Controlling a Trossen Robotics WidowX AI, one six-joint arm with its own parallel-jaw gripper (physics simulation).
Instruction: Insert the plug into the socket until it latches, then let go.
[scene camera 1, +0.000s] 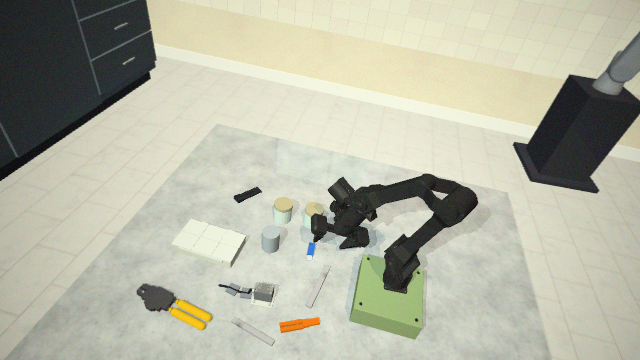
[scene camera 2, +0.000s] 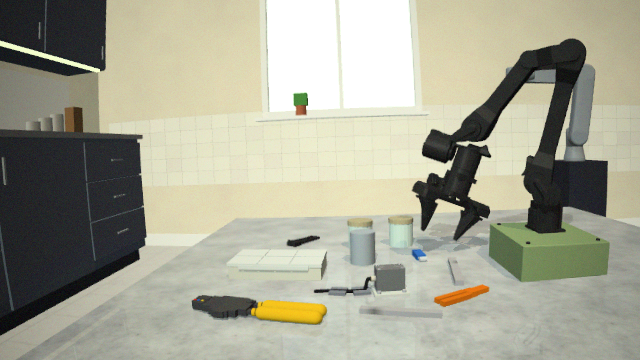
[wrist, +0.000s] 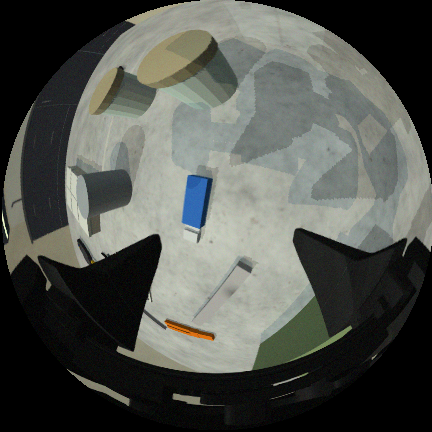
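Two small grey connector pieces, a left one and a right one, lie close together on the table with black cable at both ends. I cannot tell which is the plug and which the socket, or whether they touch. The right-hand cable rises to a grey box on a white base. My gripper is wide open and empty, above the table, well behind and right of the connectors. In the wrist view the connectors are mostly hidden behind the left finger.
A blue stick lies near the gripper. A grey cylinder and two lidded jars stand behind the connectors. Grey bars, an orange tool, yellow-handled pliers and a white box lie around.
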